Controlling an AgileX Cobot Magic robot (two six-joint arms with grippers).
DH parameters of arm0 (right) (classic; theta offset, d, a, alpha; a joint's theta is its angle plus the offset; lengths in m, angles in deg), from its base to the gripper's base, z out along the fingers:
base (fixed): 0 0 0 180
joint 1: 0 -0.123 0 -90
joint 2: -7.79 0 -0.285 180
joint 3: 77.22 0 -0.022 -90
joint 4: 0 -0.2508 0 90
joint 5: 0 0 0.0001 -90
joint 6: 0 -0.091 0 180
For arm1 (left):
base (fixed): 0 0 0 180
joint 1: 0 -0.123 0 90
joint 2: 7.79 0 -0.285 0
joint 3: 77.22 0 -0.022 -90
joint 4: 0 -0.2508 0 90
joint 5: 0 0 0.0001 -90
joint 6: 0 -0.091 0 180
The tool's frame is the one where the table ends.
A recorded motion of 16 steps. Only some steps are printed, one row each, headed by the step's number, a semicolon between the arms.
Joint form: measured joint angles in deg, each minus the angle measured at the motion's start. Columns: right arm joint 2, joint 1, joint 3, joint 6, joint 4, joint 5; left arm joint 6, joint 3, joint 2, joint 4, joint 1, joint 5.
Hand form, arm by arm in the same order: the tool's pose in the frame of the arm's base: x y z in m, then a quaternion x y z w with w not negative. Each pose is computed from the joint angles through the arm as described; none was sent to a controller.
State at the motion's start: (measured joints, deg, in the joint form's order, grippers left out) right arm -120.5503 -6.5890 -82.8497 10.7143 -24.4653 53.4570; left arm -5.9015 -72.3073 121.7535 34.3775 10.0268 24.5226
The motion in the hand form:
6: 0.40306 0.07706 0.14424 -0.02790 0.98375 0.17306 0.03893; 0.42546 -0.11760 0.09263 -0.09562 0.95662 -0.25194 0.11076
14: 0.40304 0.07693 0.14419 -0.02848 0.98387 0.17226 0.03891; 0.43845 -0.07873 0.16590 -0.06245 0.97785 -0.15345 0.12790
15: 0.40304 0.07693 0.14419 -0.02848 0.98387 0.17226 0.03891; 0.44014 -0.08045 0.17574 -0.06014 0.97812 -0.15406 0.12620
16: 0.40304 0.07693 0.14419 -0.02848 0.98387 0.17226 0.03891; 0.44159 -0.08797 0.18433 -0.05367 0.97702 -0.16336 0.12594
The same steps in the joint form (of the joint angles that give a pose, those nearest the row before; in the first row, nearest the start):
6: 0.00 0.00 0.00 0.00 0.00 0.00; -6.24 -9.86 6.88 10.26 0.63 10.66
14: 0.00 0.00 0.00 0.00 0.11 0.00; 9.05 -18.45 0.40 -14.61 -2.75 22.58
15: 0.00 0.00 0.00 0.00 0.11 0.00; 9.91 -20.34 0.11 -15.18 -2.58 24.81
16: 0.00 0.00 0.00 0.00 0.11 0.00; 10.03 -22.17 0.06 -14.44 -1.83 26.47

